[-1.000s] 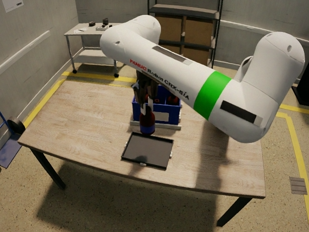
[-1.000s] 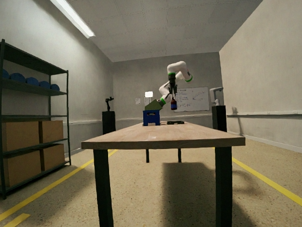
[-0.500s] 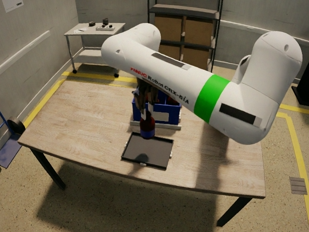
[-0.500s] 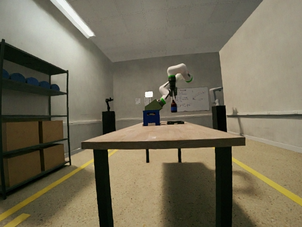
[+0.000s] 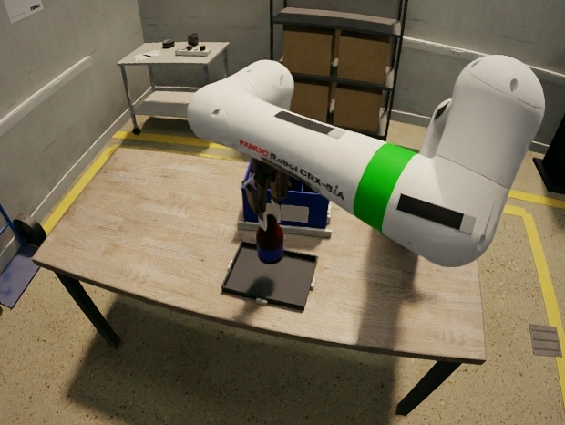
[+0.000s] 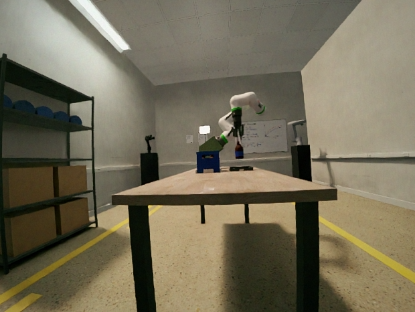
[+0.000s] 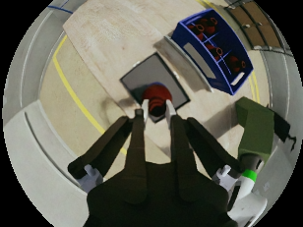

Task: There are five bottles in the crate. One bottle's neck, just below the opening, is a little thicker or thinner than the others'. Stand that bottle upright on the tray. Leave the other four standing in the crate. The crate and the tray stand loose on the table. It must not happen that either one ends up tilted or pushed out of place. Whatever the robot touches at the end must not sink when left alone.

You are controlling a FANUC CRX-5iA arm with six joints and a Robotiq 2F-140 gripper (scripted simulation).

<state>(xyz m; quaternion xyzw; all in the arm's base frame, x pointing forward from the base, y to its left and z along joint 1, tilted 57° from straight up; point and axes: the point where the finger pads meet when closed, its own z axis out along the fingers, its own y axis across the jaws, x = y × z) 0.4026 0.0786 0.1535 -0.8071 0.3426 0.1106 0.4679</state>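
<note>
Now: hand 90 mm above the bottle. From my hand the other things lie so: dark tray 250 mm below; then blue crate 280 mm to the right, 180 mm below.
</note>
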